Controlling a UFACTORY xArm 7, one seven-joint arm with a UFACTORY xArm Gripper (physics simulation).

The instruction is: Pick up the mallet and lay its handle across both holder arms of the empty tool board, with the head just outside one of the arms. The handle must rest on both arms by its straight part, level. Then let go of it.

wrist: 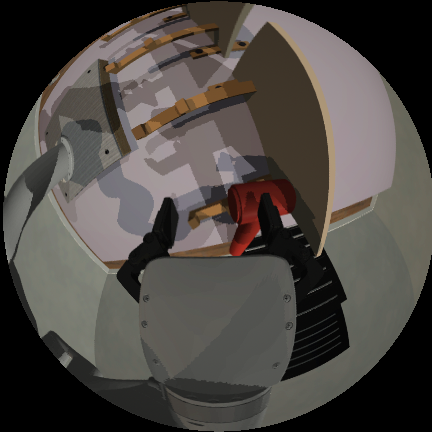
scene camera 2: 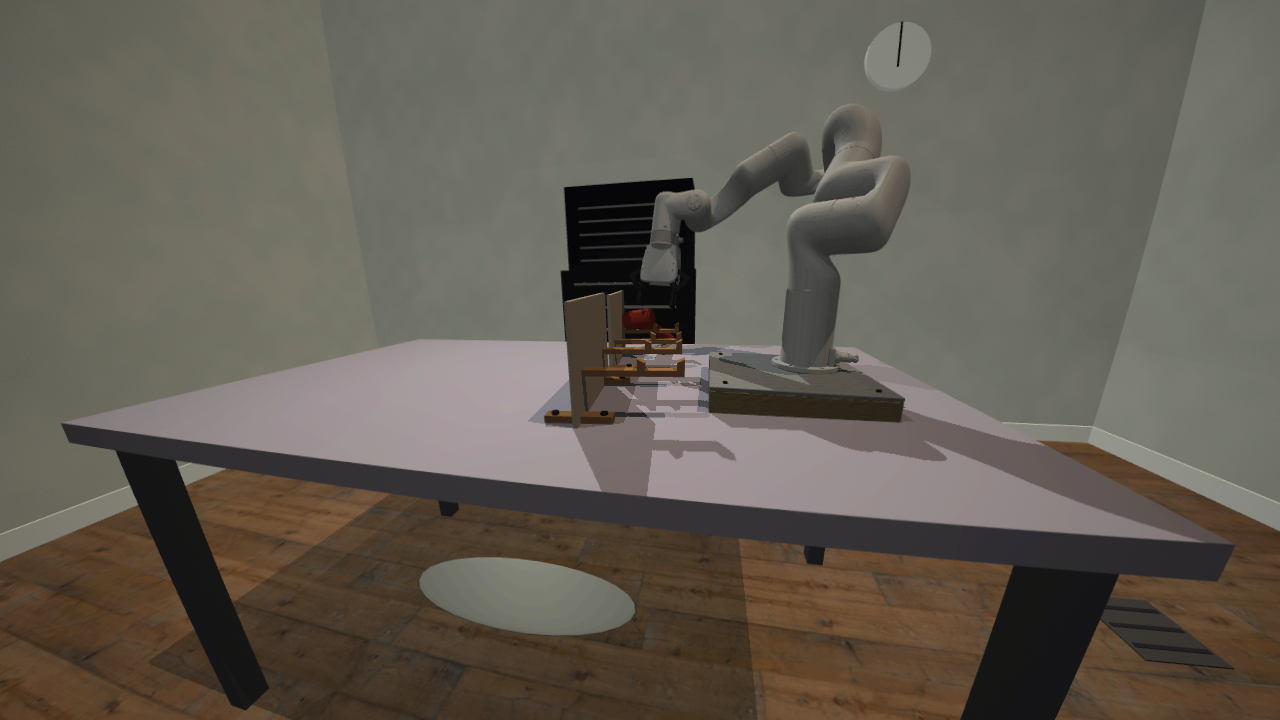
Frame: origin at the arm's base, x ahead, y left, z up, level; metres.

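Where they show: gripper, fingertip midpoint: [wrist: 216, 203] [scene camera 2: 655, 306]; arm's base at its link origin: [wrist: 62, 158] [scene camera 2: 803, 366].
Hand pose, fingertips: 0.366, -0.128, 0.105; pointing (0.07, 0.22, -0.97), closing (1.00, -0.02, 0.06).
Note:
Each offset is from my fingertips to the centre of the thing, as dx, dy, dz. "spot": to the spot under its first point. Level surfaces: height alone.
The red mallet @[+0.051, -0.136, -0.087] [scene camera 2: 639, 318] [wrist: 262, 200] is at the far end of the far tool board @[+0.036, +0.041, -0.052] [scene camera 2: 615, 313] [wrist: 295, 125]. Its thick head is over that board's far holder arm [wrist: 200, 217], and its handle @[spot: +0.043, -0.119, -0.060] [wrist: 243, 237] points away from the boards in the wrist view; whether it touches the arm is unclear. The empty tool board @[-0.050, +0.330, -0.048] [scene camera 2: 586, 358] [wrist: 212, 14] stands upright nearer scene camera 2, with two notched arms, one of them [scene camera 2: 622, 371] nearest that camera. My gripper [scene camera 2: 657, 300] [wrist: 216, 203] is open and empty above the far arm. Its right finger overlaps the mallet head in the wrist view.
The far board's other arm [wrist: 197, 104] is between the gripper and the empty board. The robot's base plate [scene camera 2: 805, 385] [wrist: 85, 120] stands opposite the arm tips. A black slatted cabinet [scene camera 2: 626, 232] [wrist: 320, 340] is beyond the far edge of the table @[dz -0.144] [scene camera 2: 402, 420].

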